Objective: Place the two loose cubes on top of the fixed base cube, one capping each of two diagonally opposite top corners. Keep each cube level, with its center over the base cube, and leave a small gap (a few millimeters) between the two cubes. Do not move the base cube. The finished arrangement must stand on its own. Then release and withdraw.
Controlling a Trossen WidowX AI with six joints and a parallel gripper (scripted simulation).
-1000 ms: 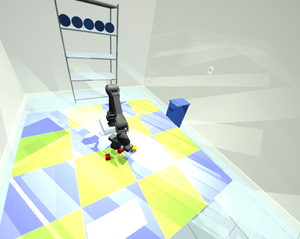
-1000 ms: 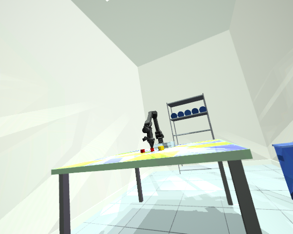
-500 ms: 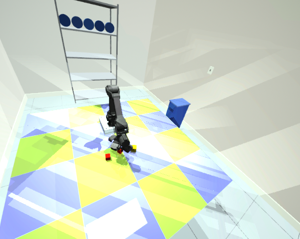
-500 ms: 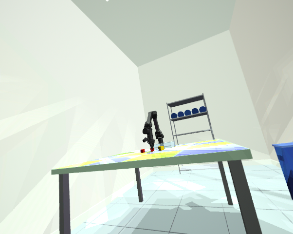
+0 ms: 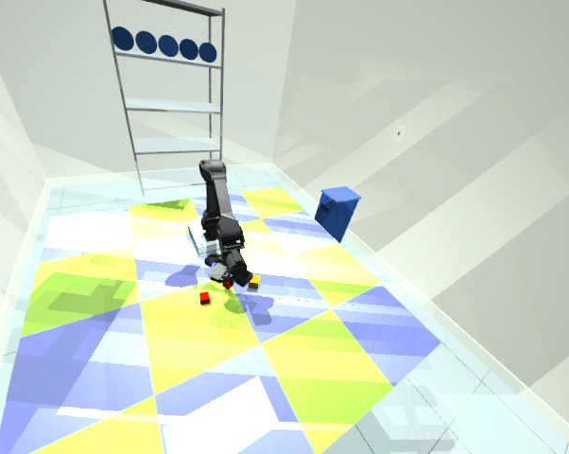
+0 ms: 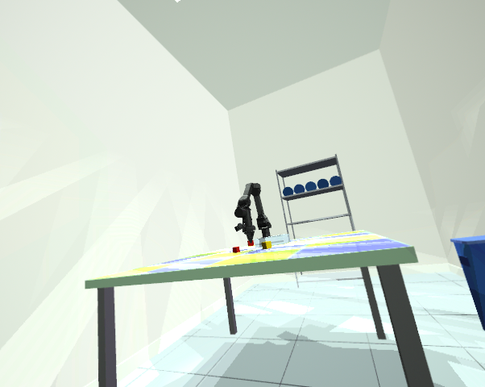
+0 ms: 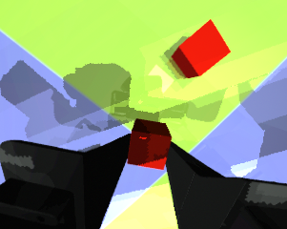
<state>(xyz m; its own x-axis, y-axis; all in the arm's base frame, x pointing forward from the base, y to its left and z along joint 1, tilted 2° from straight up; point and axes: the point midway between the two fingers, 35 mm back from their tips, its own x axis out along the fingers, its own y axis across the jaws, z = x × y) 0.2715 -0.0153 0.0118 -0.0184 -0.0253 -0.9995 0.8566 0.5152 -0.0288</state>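
The yellow base cube lies 2 cm ahead of my gripper tip, 11 cm to the left of it and 2 cm below it.
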